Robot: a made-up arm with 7 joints.
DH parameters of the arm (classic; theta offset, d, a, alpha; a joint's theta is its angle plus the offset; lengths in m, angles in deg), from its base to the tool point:
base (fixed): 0 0.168 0.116 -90
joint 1: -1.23 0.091 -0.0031 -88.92
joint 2: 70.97 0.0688 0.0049 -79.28
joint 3: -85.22 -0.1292 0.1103 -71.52
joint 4: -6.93 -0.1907 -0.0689 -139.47
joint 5: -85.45 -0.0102 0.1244 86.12
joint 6: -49.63 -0.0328 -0.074 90
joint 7: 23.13 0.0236 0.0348 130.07
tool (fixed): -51.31 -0.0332 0 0
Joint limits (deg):
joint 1: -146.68..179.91
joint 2: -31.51..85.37
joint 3: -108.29..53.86
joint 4: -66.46..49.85
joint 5: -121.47..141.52
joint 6: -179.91..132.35
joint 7: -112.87..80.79
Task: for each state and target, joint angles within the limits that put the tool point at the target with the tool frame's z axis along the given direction. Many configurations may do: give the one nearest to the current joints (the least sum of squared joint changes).
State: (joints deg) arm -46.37 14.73 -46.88 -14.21 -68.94 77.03 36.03
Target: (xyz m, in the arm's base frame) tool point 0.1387 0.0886 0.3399 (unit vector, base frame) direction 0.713 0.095 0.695
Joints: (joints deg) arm -53.23 29.06 -50.86 -12.79 -77.89 84.87 21.13
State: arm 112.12 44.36 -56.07 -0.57 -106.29 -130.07 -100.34
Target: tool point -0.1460 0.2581 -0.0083 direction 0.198 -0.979 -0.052
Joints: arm 156.83 -2.95 -27.84 -33.93 -86.32 -163.60 -102.91
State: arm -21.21 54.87 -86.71 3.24 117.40 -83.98 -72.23
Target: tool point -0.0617 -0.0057 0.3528 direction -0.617 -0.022 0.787
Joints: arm -49.41 80.34 -108.29 16.42 132.97 -48.60 -105.60
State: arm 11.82 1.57 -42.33 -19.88 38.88 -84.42 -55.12
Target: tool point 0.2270 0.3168 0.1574 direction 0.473 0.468 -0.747
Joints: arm 23.25 -15.01 -47.95 32.29 3.38 -46.89 -48.27
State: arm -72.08 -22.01 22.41 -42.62 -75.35 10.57 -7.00
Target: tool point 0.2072 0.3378 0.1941 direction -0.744 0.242 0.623
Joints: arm -88.30 -27.02 22.72 -0.62 -88.41 17.37 1.69
